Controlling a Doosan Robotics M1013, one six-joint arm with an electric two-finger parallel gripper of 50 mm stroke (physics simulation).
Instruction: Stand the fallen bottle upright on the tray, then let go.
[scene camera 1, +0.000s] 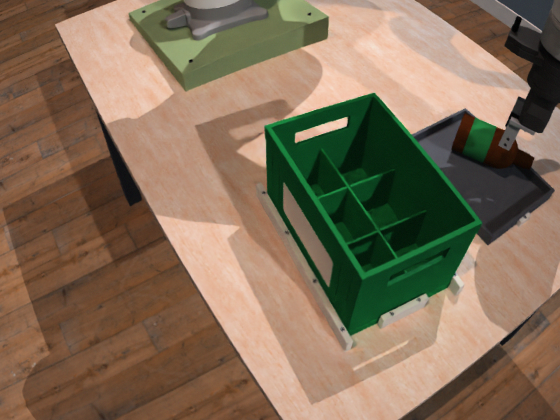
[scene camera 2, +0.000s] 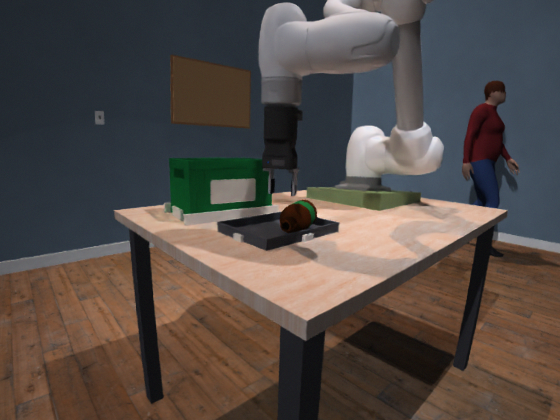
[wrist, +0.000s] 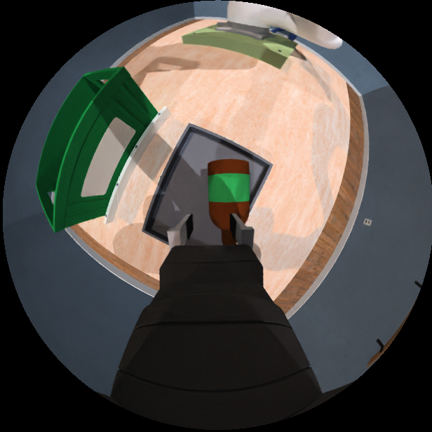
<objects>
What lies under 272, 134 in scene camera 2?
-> The gripper.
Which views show the gripper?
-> Scene camera 1, scene camera 2 and the wrist view: all of them.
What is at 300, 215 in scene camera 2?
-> A brown bottle.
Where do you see the gripper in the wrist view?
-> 210, 221
</objects>
